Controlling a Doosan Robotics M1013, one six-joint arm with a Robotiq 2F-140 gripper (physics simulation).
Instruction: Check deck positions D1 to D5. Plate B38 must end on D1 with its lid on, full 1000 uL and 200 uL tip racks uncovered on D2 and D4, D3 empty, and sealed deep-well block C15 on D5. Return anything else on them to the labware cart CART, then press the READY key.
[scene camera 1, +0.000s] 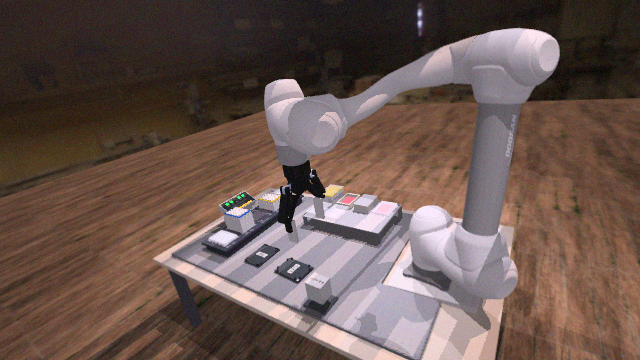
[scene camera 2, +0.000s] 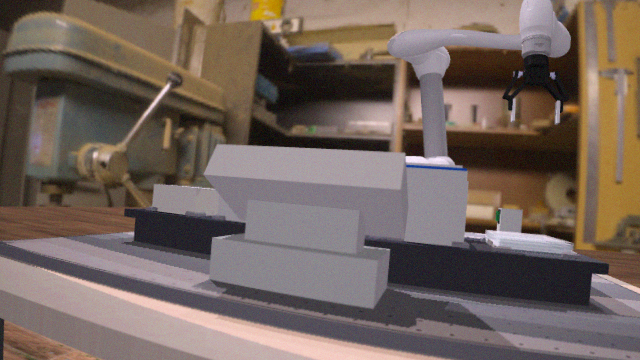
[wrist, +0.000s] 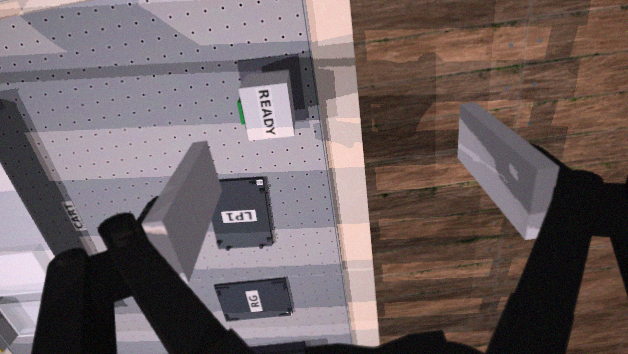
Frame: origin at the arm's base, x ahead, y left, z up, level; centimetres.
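Where they show: gripper, fingertip midpoint: (scene camera 1: 308, 228) (scene camera 2: 534, 122) (wrist: 335, 149); arm's base, origin of the base link: (scene camera 1: 433, 269).
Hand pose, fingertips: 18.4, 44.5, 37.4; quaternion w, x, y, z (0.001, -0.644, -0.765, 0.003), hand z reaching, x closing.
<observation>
Each offset is from my fingertips to the top centre of the thing, as dx, dy, dz. "*": to the spot under its first point.
My gripper (scene camera 1: 306, 221) (scene camera 2: 535, 114) (wrist: 335, 149) is open and empty, high above the table between the deck and the cart @[* +26.8, -48.5, -38.1] (scene camera 1: 350, 233) (wrist: 35, 170). A flat white plate @[+74.8, -4.6, -31.6] (scene camera 1: 223, 238) (scene camera 2: 529, 241) lies at the deck's near end, D1. A blue-rimmed tip rack @[+76.9, -16.9, -23.4] (scene camera 1: 239, 220) (scene camera 2: 435, 205) with its tips showing stands beside it. A yellow-rimmed tip rack @[+81.0, -41.3, -26.7] (scene camera 1: 269, 198) stands farther along. A pale block @[+83.2, -53.5, -29.0] (scene camera 2: 185, 200) sits at the far end; its seal and label are unreadable. The READY box @[+7.7, -6.1, -27.7] (scene camera 1: 318, 287) (scene camera 2: 511, 220) (wrist: 267, 112) has a green key on one side.
The cart holds a yellow-topped box @[+50.8, -63.3, -25.1] (scene camera 1: 333, 192), a red-topped tray @[+40.1, -65.0, -29.0] (scene camera 1: 348, 200), a grey block @[+29.4, -66.6, -28.0] (scene camera 1: 365, 203) and a pink-topped plate @[+18.7, -68.2, -30.5] (scene camera 1: 386, 208). Dark nests LP1 @[+30.1, -12.6, -36.2] (scene camera 1: 294, 270) (wrist: 245, 232) and RG @[+51.6, -11.0, -36.8] (scene camera 1: 262, 255) (wrist: 272, 295) lie near the table edge. A display @[* +92.7, -26.3, -26.4] (scene camera 1: 237, 202) stands behind the deck.
</observation>
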